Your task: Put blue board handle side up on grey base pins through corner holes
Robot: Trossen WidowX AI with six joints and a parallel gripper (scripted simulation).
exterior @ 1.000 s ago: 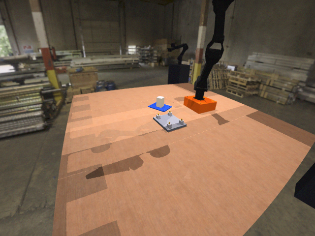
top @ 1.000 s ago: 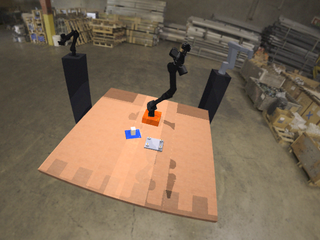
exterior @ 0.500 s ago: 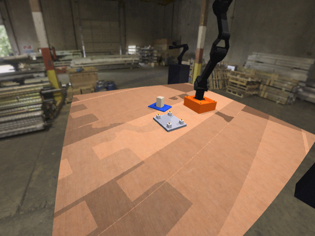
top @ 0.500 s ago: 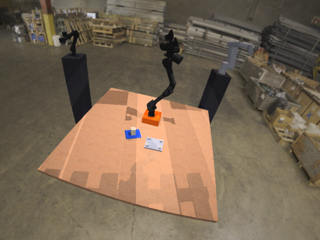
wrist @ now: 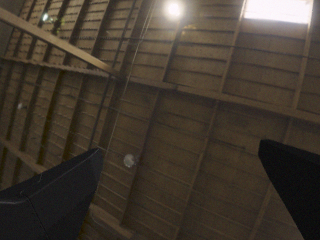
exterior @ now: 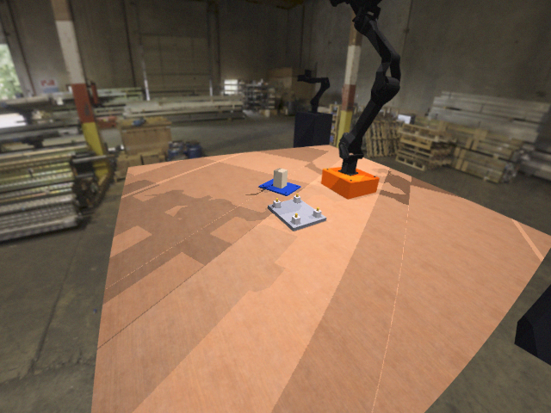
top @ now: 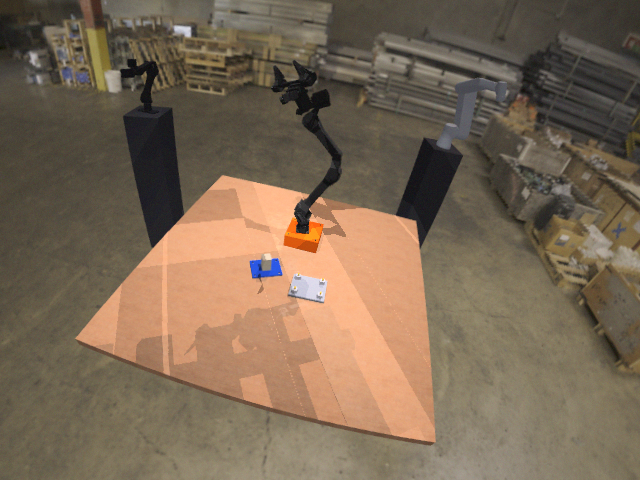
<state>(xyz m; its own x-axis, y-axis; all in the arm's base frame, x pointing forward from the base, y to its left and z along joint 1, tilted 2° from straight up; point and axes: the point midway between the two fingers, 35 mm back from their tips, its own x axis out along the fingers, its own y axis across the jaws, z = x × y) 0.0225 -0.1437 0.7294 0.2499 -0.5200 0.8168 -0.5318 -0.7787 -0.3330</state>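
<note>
Right now the blue board is 230 mm ahead of my gripper tip, 10 mm to the left of it and 800 mm below it. From my gripper tip the other things lie so: grey base: 330 mm ahead, 210 mm to the left, 820 mm below.
</note>
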